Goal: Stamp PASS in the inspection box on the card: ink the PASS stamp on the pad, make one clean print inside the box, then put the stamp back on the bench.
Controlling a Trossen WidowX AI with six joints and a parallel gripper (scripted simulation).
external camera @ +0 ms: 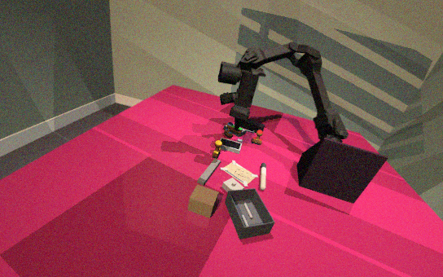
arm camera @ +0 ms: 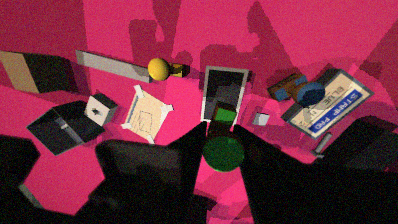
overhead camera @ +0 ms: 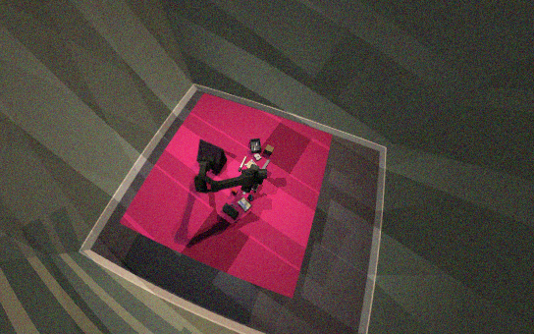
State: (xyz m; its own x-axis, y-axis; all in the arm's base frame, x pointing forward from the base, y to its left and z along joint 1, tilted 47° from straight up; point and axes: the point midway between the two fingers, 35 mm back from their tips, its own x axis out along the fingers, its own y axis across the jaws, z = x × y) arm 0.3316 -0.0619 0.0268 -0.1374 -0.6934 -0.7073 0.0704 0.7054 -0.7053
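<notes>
Now: gripper tip 9 cm above the dark ink pad, 1 cm to the left of it and 1 cm short of it. Round my gripper tip: yellow-knobbed stamp 7 cm to the left, 7 cm below, 5 cm ahead; then blue-knobbed stamp 10 cm to the right, 7 cm below, 3 cm ahead; then green-topped stamp right at my gripper tip.
</notes>
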